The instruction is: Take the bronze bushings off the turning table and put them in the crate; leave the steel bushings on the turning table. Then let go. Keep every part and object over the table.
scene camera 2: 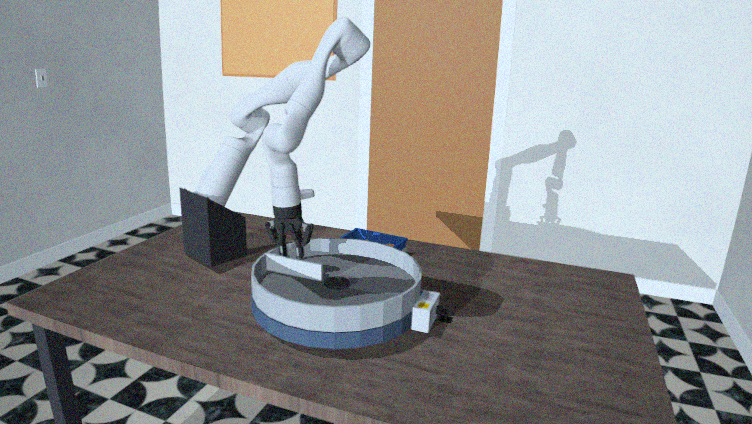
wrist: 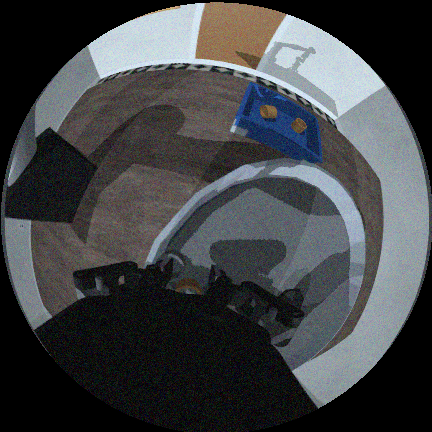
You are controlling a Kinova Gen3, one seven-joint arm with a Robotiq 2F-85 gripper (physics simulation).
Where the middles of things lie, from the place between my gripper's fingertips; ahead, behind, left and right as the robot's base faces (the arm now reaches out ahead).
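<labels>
My gripper: 290 mm to the right of blue crate (wrist: pixel 276 132), 140 mm short of it, 50 mm above it.
</labels>
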